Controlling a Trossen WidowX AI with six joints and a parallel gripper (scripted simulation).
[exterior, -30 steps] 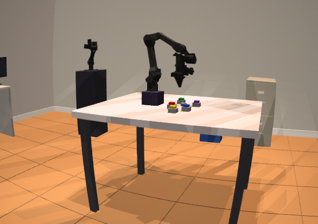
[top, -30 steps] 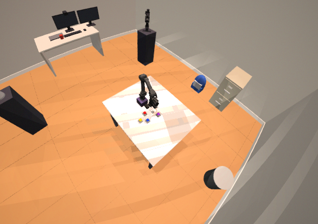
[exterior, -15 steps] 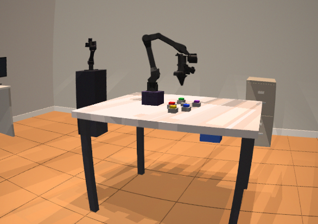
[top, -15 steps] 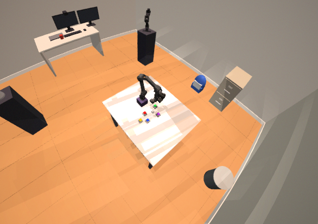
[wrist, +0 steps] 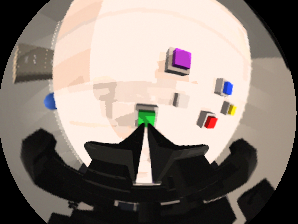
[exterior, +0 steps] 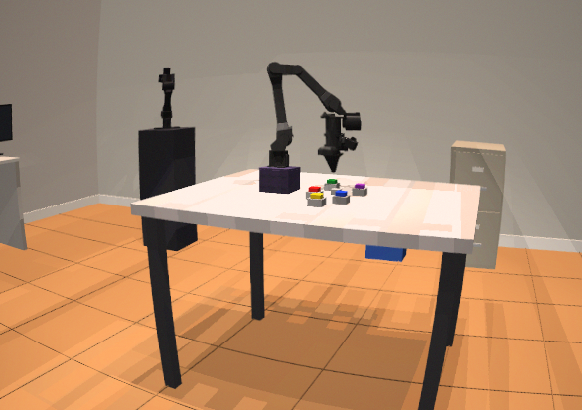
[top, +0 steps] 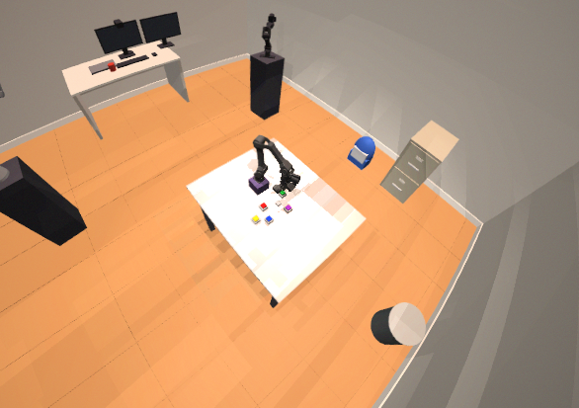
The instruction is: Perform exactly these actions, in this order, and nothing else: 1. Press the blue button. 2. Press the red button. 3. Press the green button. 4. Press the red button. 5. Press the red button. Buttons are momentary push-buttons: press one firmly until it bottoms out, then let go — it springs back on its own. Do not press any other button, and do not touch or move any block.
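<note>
Right now the green button is 3 cm below my gripper tip. The rest, counted from my gripper tip: red button: 2 cm behind, 19 cm to the right, 3 cm below; blue button: 8 cm ahead, 23 cm to the right, 3 cm below; purple button: 12 cm ahead, 7 cm to the right, 3 cm below.
</note>
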